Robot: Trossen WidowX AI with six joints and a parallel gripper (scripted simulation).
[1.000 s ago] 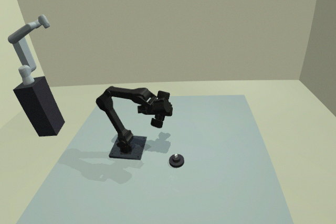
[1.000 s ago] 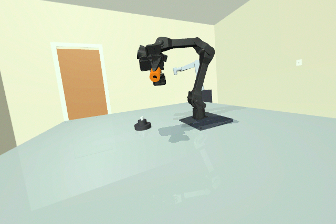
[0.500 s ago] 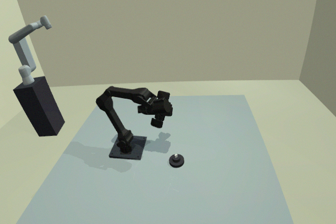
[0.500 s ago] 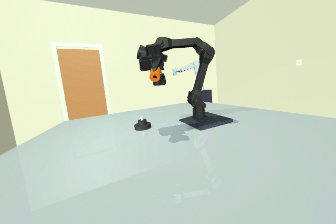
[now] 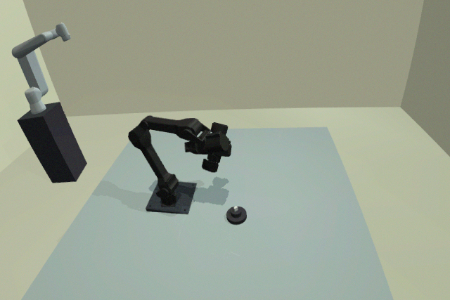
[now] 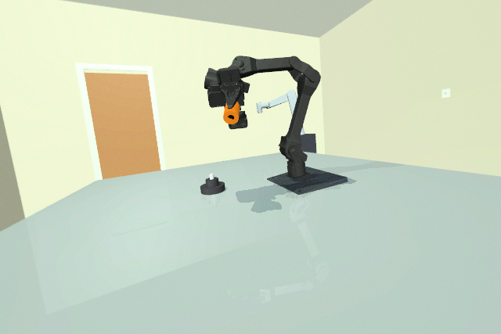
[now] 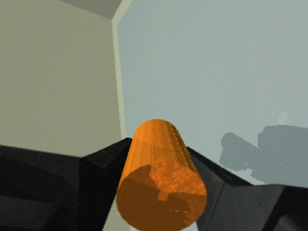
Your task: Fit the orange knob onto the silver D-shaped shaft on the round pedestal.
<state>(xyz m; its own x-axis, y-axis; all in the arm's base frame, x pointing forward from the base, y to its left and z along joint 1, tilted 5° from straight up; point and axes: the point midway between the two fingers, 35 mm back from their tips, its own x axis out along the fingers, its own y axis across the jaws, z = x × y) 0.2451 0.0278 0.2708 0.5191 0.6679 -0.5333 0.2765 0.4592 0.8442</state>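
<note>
The orange knob lies 20 mm to the right of my gripper tip, 20 mm behind it and 20 mm above it. Also, from my gripper tip: round pedestal 210 mm below, 170 mm to the right, 20 mm ahead.
</note>
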